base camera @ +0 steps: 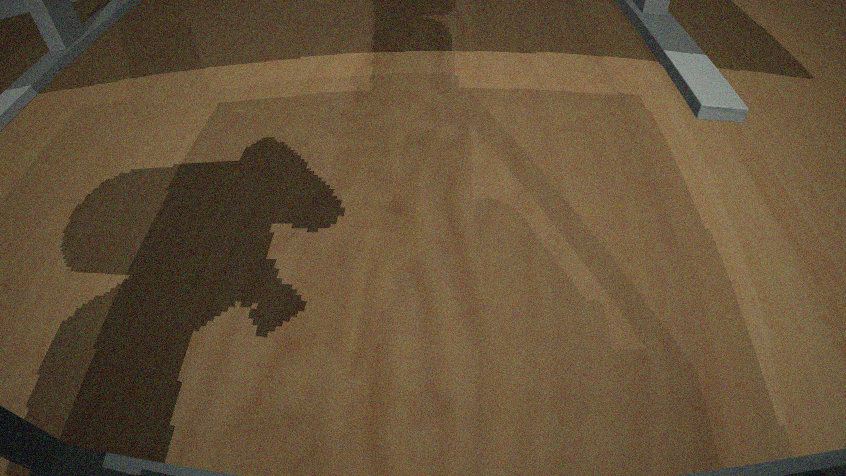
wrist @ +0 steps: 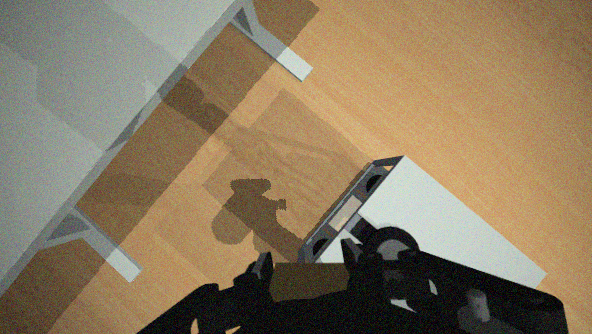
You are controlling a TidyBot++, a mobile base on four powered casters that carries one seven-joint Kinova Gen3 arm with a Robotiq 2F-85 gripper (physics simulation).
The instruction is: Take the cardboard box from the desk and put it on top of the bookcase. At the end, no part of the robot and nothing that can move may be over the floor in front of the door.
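Pixels of known places: gripper, fingertip midpoint: [wrist: 307,259]; arm's base, origin of the base link: [wrist: 392,255].
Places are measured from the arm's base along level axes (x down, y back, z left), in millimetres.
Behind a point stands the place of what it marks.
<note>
The cardboard box [wrist: 310,282] @[x -514, y -303, z 28 mm] is a brown block between the two black fingers, at the bottom of the wrist view; its lower part is hidden by the gripper. My gripper [wrist: 307,259] @[x -489, y -306, z 26 mm] is shut on it and holds it above the base and the floor. The desk [wrist: 65,75] @[x -324, y -729, z 103 mm] is the pale grey top at the upper left of the wrist view, apart from the gripper. In the base camera view a desk foot [base camera: 704,76] shows at the upper right. The bookcase and the door do not show in either view.
My white mobile base [wrist: 450,220] @[x 14, y 72, z -187 mm] is at the lower right of the wrist view, with wooden floor [wrist: 475,90] @[x 396, y 24, z -829 mm] between it and the desk. The desk's two feet [wrist: 297,65] [wrist: 122,260] reach out toward the base's side. Shadows of the arm lie on the floor.
</note>
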